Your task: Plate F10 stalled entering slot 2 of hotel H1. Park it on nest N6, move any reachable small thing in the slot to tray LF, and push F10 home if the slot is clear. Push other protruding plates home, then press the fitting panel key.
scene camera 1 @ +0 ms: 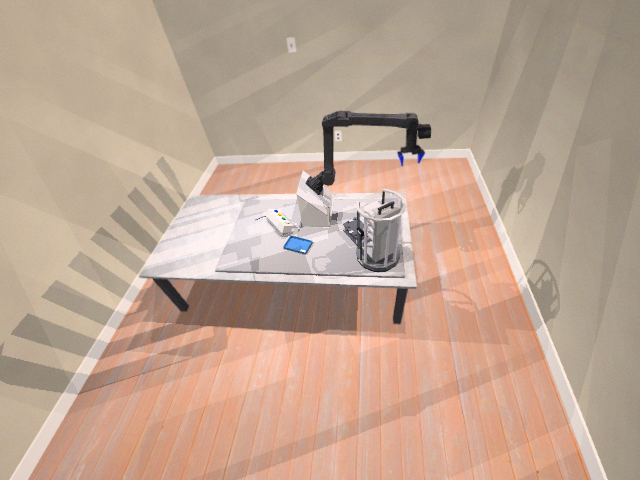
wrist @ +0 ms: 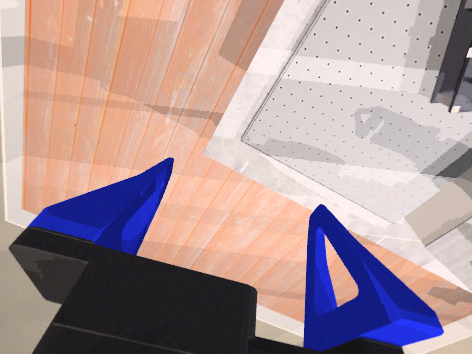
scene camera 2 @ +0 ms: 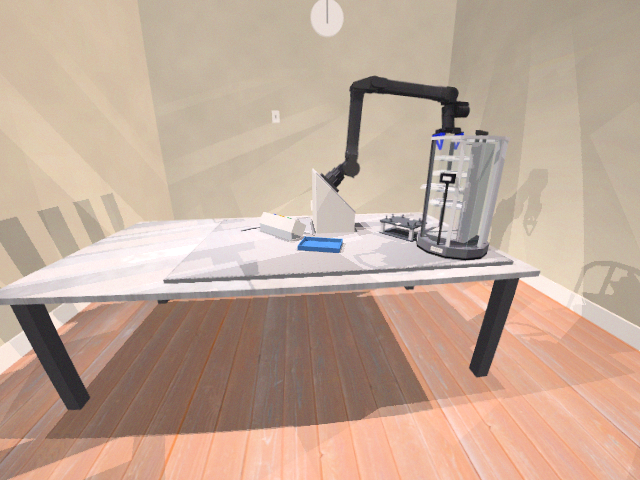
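Where they show: gripper, fingertip midpoint: (scene camera 1: 410,164) (wrist: 246,188) (scene camera 2: 448,149); arm's base, origin of the base link: (scene camera 1: 313,186) (scene camera 2: 328,184).
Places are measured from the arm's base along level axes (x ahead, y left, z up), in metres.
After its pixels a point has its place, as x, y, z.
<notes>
My gripper (scene camera 1: 410,163) {-0.052, 0.596, 0.169} (scene camera 2: 448,148) {-0.052, 0.596, 0.169} (wrist: 246,188) {-0.052, 0.596, 0.169} is open and empty, high above the table; in the scene camera 2 view its fingers show through the hotel's upper part. Hotel H1 (scene camera 1: 379,266) {0.475, 0.495, -0.150} (scene camera 2: 465,253) {0.486, 0.465, -0.165} stands at the table's right. Inside are several pale levels; one plate (scene camera 2: 428,187) {0.369, 0.356, 0.036} sticks out left. Plate F10 and any small thing in slot 2 cannot be told apart. The dark nest (scene camera 1: 351,226) {0.206, 0.288, -0.131} (scene camera 2: 400,222) {0.231, 0.310, -0.131} stands left of the hotel; its corner shows in the wrist view (wrist: 450,62) {0.165, 0.355, -0.186}. The blue tray (scene camera 1: 298,244) {0.359, -0.024, -0.188} (scene camera 2: 320,244) {0.351, -0.026, -0.189} and key panel (scene camera 1: 279,222) {0.257, -0.175, -0.114} (scene camera 2: 279,226) {0.257, -0.204, -0.145} lie further left.
The arm's white pedestal (scene camera 1: 313,210) {0.172, 0.039, -0.059} (scene camera 2: 332,212) {0.175, 0.020, -0.103} stands between the key panel and the nest, towards the back. A dark post with a small sign (scene camera 2: 447,178) {0.450, 0.380, 0.075} rises at the hotel's front. A dark handle (scene camera 1: 385,207) {0.402, 0.499, 0.217} tops the hotel. The perforated mat (wrist: 310,110) {-0.037, 0.475, -0.191} lies under these things.
</notes>
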